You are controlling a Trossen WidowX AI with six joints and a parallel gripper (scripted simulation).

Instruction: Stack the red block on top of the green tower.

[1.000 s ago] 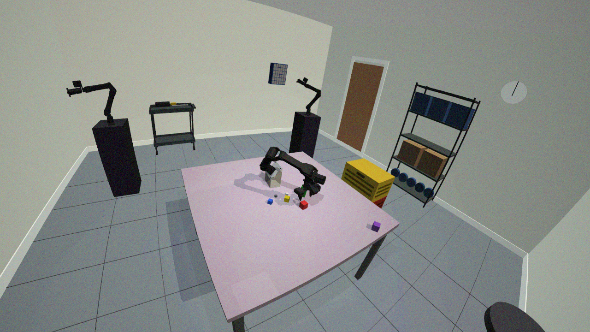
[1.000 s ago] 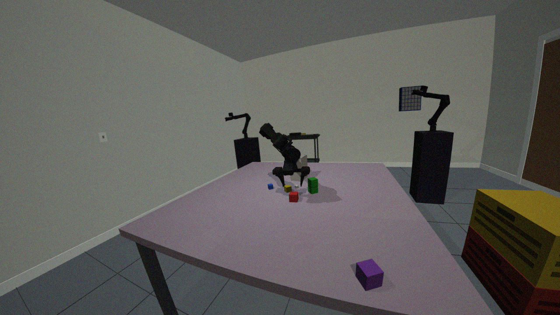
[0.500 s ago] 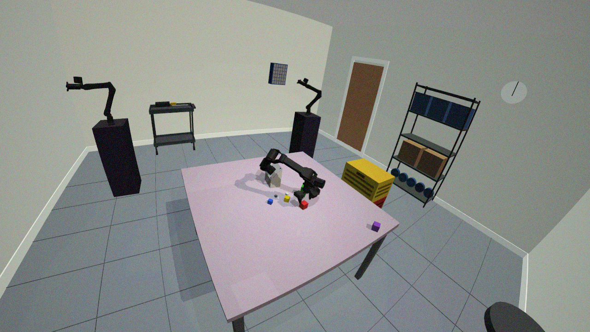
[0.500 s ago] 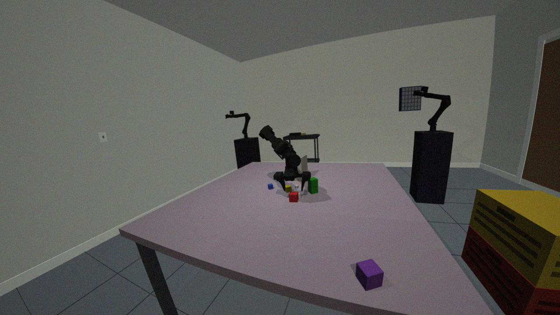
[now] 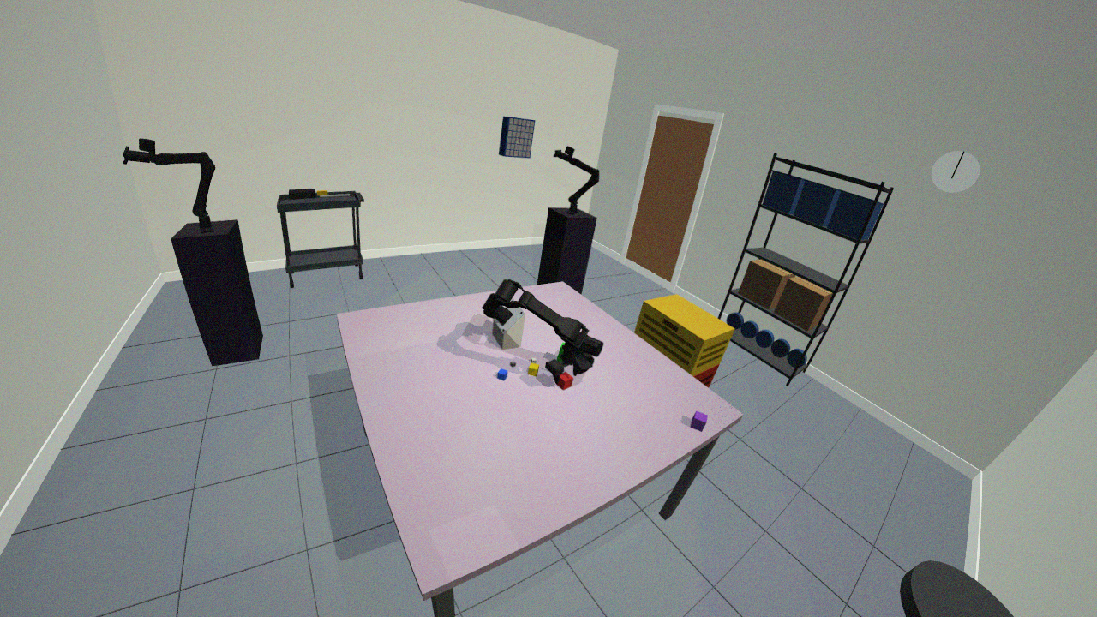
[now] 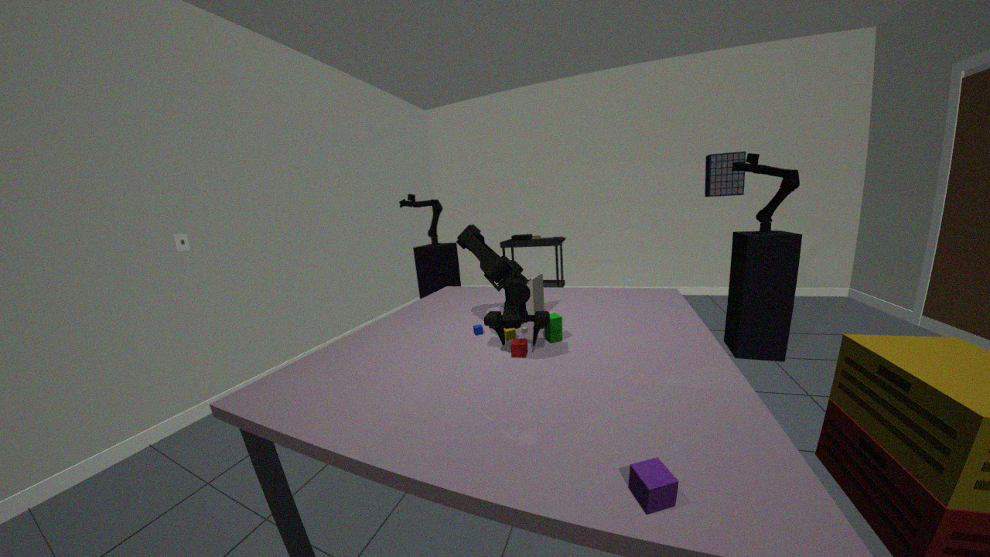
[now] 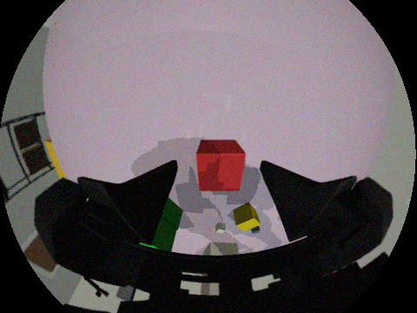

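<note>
Now: gripper tip 10 mm above the red block. Also, from my gripper tip: yellow block 110 mm behind, 80 mm to the right, 10 mm below; then blue block 130 mm behind, 200 mm to the right, 20 mm below; then dark object 180 mm behind, 130 mm to the right, 20 mm below.
</note>
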